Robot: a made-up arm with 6 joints. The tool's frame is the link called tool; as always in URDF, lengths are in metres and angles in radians.
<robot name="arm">
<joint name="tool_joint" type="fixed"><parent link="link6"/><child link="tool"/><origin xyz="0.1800 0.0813 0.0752" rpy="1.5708 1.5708 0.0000"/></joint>
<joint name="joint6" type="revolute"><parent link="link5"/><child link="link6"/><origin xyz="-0.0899 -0.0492 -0.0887" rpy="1.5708 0.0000 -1.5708"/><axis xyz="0 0 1"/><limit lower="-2.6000" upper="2.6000" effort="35" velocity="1.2"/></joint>
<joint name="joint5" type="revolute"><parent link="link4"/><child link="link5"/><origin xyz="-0.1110 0.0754 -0.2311" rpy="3.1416 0.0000 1.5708"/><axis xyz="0 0 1"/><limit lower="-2.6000" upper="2.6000" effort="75" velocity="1.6"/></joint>
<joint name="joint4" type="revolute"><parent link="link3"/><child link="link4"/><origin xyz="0.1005 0.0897 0.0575" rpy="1.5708 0.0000 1.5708"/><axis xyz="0 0 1"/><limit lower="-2.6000" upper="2.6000" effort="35" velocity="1.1"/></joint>
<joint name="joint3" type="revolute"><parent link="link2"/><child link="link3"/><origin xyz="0.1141 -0.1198 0.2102" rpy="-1.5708 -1.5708 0.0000"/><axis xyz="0 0 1"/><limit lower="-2.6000" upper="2.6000" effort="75" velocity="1.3"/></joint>
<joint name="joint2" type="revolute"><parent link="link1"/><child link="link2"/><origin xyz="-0.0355 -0.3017 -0.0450" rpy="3.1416 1.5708 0.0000"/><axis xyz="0 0 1"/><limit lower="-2.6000" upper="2.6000" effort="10" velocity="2.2"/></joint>
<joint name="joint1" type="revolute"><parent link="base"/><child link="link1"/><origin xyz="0.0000 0.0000 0.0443" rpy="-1.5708 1.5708 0.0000"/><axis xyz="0 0 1"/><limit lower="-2.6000" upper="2.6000" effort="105" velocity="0.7"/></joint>
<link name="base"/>
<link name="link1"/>
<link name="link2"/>
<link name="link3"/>
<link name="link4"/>
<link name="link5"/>
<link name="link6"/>
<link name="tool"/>
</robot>
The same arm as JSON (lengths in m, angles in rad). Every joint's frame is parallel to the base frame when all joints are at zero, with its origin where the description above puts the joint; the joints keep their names.
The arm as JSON. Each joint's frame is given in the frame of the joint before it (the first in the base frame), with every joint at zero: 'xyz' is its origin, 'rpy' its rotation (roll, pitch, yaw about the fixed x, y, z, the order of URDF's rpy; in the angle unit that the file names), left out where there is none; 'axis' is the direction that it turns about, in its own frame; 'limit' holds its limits. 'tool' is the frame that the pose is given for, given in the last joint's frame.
{"units": {"length": "m", "angle": "rad"}, "joints": [{"name": "joint1", "type": "revolute", "origin": {"xyz": [0.0, 0.0, 0.0443]}, "axis": "+y", "limit": {"lower": -2.6, "upper": 2.6}}, {"name": "joint2", "type": "revolute", "origin": {"xyz": [0.3017, -0.045, 0.0355]}, "axis": "+z", "limit": {"lower": -2.6, "upper": 2.6}}, {"name": "joint3", "type": "revolute", "origin": {"xyz": [-0.1198, -0.1141, 0.2102]}, "axis": "+x", "limit": {"lower": -2.6, "upper": 2.6}}, {"name": "joint4", "type": "revolute", "origin": {"xyz": [0.0575, -0.0897, 0.1005]}, "axis": "+z", "limit": {"lower": -2.6, "upper": 2.6}}, {"name": "joint5", "type": "revolute", "origin": {"xyz": [0.0754, 0.111, -0.2311]}, "axis": "-z", "limit": {"lower": -2.6, "upper": 2.6}}, {"name": "joint6", "type": "revolute", "origin": {"xyz": [-0.0899, 0.0492, 0.0887]}, "axis": "-x", "limit": {"lower": -2.6, "upper": 2.6}}], "tool": {"origin": {"xyz": [-0.0752, 0.18, -0.0813], "rpy": [0.0, 0.0, 0.0]}}}
